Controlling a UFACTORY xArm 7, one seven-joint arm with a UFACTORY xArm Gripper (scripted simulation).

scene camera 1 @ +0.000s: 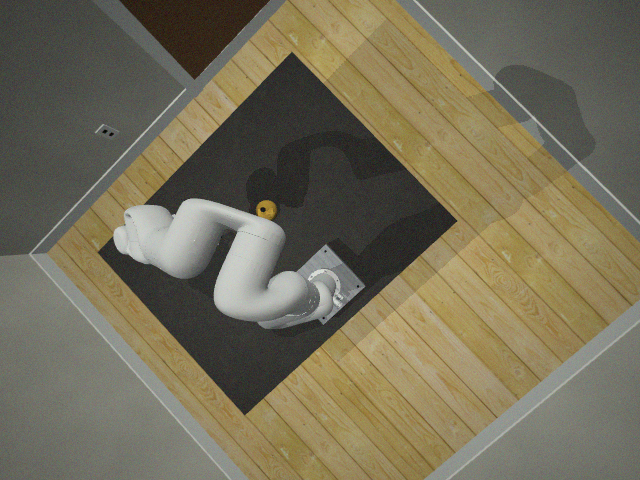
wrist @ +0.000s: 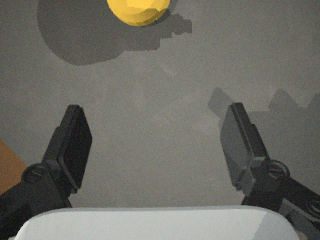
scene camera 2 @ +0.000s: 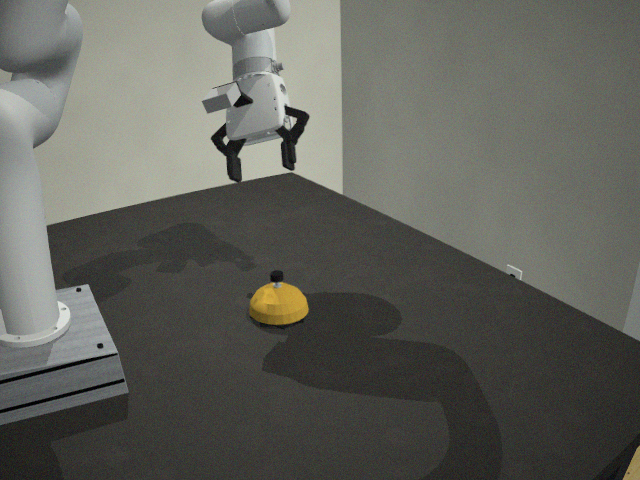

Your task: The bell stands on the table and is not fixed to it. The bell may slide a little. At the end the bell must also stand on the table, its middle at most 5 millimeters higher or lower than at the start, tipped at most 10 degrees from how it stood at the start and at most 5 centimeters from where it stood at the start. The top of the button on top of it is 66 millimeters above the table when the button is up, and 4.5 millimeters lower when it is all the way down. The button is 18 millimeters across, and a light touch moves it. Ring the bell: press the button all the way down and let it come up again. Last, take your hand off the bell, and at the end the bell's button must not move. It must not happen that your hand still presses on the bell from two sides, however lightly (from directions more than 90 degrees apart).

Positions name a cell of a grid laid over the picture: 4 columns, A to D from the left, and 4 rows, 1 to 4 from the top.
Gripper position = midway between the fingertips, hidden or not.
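Observation:
What I can see here is a yellow dome bell (scene camera 2: B3), and along with it my own gripper (scene camera 2: B2). That gripper is visible in the wrist view (wrist: B3) too.

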